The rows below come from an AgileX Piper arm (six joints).
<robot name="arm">
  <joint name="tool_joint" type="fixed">
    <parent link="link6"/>
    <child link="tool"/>
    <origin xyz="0 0 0" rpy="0 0 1.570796"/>
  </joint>
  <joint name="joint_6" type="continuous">
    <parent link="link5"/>
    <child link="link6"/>
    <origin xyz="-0.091 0 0" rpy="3.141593 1.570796 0"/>
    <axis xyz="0 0 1"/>
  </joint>
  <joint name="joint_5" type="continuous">
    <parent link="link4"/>
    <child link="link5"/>
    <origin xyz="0 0 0" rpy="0 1.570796 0"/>
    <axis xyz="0 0 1"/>
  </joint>
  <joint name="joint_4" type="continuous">
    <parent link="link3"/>
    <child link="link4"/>
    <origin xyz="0.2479 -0.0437 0" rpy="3.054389 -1.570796 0"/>
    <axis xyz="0 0 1"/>
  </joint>
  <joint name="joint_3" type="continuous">
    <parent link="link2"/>
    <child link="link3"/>
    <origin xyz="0.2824 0.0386 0" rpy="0 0 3.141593"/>
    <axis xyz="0 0 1"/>
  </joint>
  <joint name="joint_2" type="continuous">
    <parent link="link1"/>
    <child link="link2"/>
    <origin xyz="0 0 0" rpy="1.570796 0 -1.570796"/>
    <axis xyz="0 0 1"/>
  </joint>
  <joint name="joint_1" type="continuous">
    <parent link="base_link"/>
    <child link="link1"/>
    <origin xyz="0 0 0.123" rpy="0 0 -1.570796"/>
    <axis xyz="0 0 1"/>
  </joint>
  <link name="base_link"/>
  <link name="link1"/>
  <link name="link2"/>
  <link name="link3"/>
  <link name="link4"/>
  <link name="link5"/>
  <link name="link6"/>
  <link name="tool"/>
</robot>
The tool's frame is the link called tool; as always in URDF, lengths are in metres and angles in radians. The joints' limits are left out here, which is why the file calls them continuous.
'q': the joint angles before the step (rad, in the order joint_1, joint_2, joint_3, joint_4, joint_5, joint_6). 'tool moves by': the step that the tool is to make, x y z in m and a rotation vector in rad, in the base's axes. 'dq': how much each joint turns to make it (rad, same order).
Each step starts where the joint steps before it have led.
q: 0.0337 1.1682 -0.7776 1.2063 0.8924 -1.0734
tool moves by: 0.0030 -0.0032 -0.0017 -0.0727 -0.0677 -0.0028
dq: -0.0001 -0.0001 0.0001 -0.0272 -0.0473 -0.0673
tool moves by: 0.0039 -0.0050 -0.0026 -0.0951 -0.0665 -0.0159
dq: 0.0000 -0.0001 0.0001 -0.0503 -0.0660 -0.0550
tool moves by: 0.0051 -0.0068 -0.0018 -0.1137 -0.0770 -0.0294
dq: 0.0006 -0.0009 -0.0010 -0.0639 -0.0888 -0.0514
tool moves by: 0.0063 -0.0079 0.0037 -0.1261 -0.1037 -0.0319
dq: 0.0003 -0.0037 -0.0121 -0.0655 -0.1015 -0.0614
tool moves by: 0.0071 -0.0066 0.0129 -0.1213 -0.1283 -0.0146
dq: -0.0004 -0.0042 -0.0349 -0.0445 -0.0863 -0.0854
